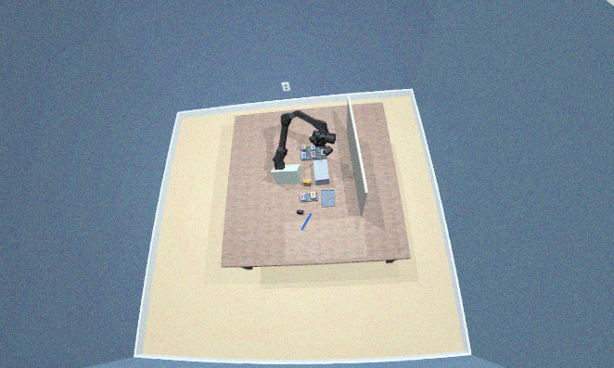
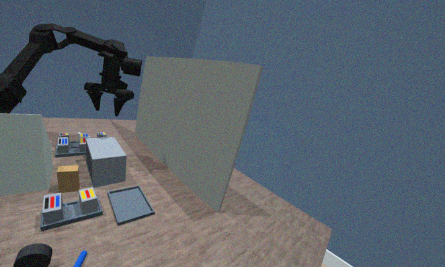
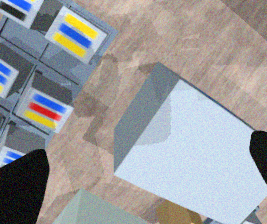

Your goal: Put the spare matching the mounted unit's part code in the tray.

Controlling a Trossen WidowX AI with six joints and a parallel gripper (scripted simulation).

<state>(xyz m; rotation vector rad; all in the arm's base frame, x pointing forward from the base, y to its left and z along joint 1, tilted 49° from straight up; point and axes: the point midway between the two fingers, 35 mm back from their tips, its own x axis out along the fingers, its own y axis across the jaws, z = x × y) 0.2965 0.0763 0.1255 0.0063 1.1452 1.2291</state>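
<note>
My gripper tip is now 150 mm past the grey spare block, 140 mm above it and 30 mm to the right of it. Also, from my gripper tip: holder 290 mm to the right, 180 mm below, 80 mm behind; then flat grey tray 290 mm to the right, 180 mm below, 60 mm ahead; then grey panel 240 mm ahead, 60 mm to the right, 40 mm above.
</note>
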